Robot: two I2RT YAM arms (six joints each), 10 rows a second.
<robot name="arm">
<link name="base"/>
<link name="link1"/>
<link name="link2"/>
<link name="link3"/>
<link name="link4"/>
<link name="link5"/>
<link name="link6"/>
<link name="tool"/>
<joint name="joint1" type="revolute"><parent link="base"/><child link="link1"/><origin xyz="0 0 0.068" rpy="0 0 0"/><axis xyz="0 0 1"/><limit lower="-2.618" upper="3.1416"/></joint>
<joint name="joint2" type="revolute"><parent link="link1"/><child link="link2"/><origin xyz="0.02 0.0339 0.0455" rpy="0 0 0"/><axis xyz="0 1 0"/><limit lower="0" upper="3.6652"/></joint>
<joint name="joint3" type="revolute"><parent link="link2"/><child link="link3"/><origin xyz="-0.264 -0.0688 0" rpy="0 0 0"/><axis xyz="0 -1 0"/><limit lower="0" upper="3.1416"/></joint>
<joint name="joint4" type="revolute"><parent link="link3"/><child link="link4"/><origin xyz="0.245 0.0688 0.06" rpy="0 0 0"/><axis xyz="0 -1 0"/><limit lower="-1.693" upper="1.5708"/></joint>
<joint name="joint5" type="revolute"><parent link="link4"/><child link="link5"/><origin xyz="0.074 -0.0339 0.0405" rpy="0 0 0"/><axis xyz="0 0 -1"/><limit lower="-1.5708" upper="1.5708"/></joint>
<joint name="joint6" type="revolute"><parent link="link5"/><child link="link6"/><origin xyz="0.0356 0 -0.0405" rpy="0 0 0"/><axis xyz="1 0 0"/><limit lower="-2.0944" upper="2.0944"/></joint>
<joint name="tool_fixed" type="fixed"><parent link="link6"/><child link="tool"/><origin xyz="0 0 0" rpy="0 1.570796 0"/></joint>
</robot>
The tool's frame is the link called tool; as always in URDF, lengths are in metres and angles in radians.
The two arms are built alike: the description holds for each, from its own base.
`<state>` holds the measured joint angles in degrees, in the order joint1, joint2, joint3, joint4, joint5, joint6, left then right.
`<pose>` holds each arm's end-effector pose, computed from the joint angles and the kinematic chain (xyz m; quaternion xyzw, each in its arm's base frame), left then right.
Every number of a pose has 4 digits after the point. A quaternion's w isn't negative.
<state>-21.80 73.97 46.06 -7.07 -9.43 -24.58 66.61 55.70 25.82 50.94 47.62 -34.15</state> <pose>0.2632 -0.0990 0.2430 -0.0594 0.8827 -0.1143 0.4519 0.1055 0.1777 0.2968 -0.1866 0.5866 -0.0086 0.7881</pose>
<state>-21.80 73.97 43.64 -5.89 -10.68 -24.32 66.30 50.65 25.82 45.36 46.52 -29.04</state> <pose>0.2594 -0.0967 0.2309 -0.0616 0.8869 -0.1000 0.4468 0.1010 0.1658 0.3038 -0.1685 0.5924 0.0280 0.7873</pose>
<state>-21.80 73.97 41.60 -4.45 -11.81 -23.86 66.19 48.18 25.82 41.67 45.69 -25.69</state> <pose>0.2564 -0.0947 0.2215 -0.0620 0.8885 -0.0880 0.4460 0.0987 0.1605 0.3052 -0.1629 0.5983 0.0495 0.7830</pose>
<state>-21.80 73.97 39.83 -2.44 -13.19 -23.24 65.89 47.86 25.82 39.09 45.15 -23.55</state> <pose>0.2545 -0.0930 0.2146 -0.0628 0.8867 -0.0762 0.4517 0.0995 0.1606 0.3020 -0.1669 0.6072 0.0553 0.7748</pose>
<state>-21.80 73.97 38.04 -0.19 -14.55 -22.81 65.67 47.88 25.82 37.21 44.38 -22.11</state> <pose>0.2524 -0.0913 0.2081 -0.0652 0.8838 -0.0661 0.4586 0.1004 0.1615 0.2989 -0.1740 0.6135 0.0597 0.7680</pose>
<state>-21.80 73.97 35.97 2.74 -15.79 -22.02 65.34 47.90 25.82 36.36 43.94 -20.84</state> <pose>0.2501 -0.0896 0.2012 -0.0648 0.8795 -0.0568 0.4680 0.1014 0.1616 0.2975 -0.1731 0.6174 0.0647 0.7646</pose>
